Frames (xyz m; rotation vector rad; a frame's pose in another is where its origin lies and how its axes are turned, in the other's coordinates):
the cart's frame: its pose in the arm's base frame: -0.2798 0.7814 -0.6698 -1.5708 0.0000 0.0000
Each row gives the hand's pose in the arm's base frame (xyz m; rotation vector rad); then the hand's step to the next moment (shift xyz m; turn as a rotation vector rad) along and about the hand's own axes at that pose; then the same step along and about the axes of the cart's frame.
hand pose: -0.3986 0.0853 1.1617 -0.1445 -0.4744 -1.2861
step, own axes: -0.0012 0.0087 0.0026 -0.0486 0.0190 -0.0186
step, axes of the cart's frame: 0.0073 -0.0032 0.0045 0.0130 0.0339 0.0418
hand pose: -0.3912 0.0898 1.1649 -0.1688 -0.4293 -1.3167
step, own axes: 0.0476 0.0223 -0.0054 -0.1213 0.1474 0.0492
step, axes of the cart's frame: 0.0314 -0.0167 -0.0391 0.1086 -0.0143 0.1639
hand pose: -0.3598 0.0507 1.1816 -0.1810 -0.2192 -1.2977
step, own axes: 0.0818 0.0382 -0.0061 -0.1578 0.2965 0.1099
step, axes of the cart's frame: 0.0580 -0.0151 -0.0678 0.2397 -0.0619 0.2522
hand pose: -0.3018 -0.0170 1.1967 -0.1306 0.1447 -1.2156
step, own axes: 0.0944 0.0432 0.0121 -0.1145 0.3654 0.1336
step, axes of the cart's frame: 0.0742 -0.0004 -0.0736 0.3223 -0.0712 0.2357
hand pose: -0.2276 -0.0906 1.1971 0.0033 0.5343 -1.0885
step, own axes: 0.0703 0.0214 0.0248 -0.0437 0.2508 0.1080
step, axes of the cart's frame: 0.0529 0.0129 -0.0553 0.2401 -0.0487 0.1282
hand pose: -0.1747 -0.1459 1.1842 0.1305 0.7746 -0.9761
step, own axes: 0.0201 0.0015 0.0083 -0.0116 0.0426 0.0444
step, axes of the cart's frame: 0.0120 0.0072 -0.0167 0.0533 -0.0300 0.0135
